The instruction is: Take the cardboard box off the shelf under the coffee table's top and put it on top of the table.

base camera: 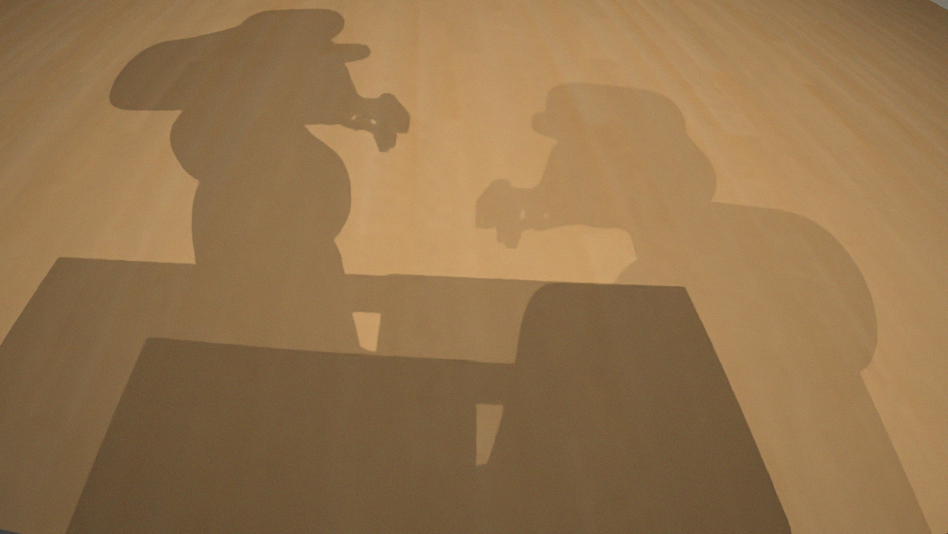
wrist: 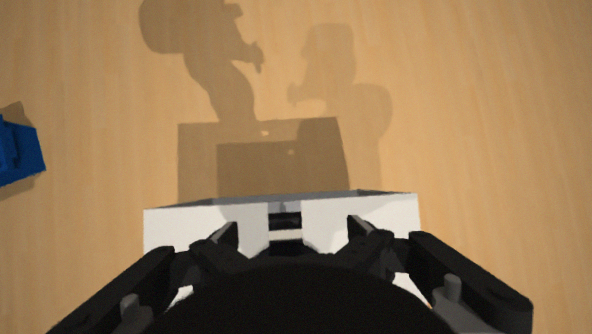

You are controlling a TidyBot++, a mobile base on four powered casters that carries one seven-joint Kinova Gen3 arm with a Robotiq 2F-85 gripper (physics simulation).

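Frame: origin at the arm's base, x left, y back, z up, level; metres.
Seen in the pictures: gripper, fingertip midpoint: (wrist: 293, 230).
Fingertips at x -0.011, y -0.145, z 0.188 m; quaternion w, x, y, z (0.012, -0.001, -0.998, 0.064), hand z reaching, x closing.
A point is followed by its place in that frame.
My gripper (wrist: 293, 230) {z 0.188, x -0.011, y -0.145 m} is open, with its two black fingers spread wide at the lower middle of the wrist view and no object between them. It hangs above a white boxy body with a dark gap in its middle. The coffee table, its shelf and the cardboard box do not show in the base camera view or the wrist view. The gripper itself does not show in the base camera view, where shadows of an arm and gripper lie on the floor.
The white body (wrist: 383, 214) {z -0.014, x -0.181, y -0.116 m}, apparently my own base, spans the lower middle of the wrist view. A blue object (wrist: 26, 152) {z -0.350, x 0.916, y -0.345 m} is cut off at the left edge. Light wooden floor (base camera: 451, 86) {z -0.397, x 0.014, y -0.793 m} (wrist: 480, 125) {z -0.397, x -0.814, y -0.376 m} stretches ahead, with broad blocky shadows on it.
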